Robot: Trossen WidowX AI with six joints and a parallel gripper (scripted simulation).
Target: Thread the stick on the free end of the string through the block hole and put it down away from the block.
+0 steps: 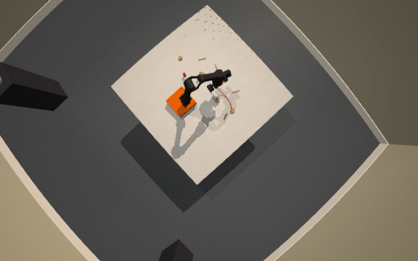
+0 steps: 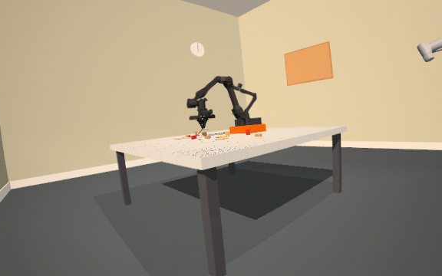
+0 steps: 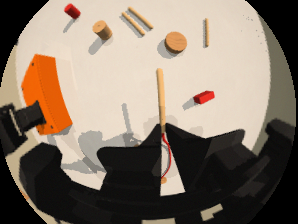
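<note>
Now: gripper tip 20 mm to the right of the thin wooden stick. From my gripper tip the other things lie so: wooden block: 60 mm behind, 90 mm to the right, 40 mm below; round wooden button: 10 mm behind, 270 mm to the right, 50 mm below; red cube: 100 mm ahead, 20 mm to the left, 50 mm below.
</note>
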